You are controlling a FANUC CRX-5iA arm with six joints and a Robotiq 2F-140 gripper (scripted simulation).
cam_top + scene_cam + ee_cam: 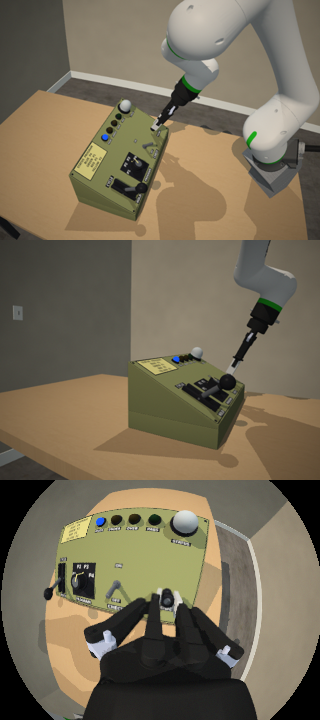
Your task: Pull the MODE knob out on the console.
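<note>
Now: hand 20 mm above the mode knob and 10 mm short of it. From my hand the other things lie so: grey toggle 120 mm to the left, 30 mm below, 20 mm behind; then olive console 190 mm to the left, 50 mm below; then program selector 230 mm to the left, 30 mm below, 30 mm behind.
</note>
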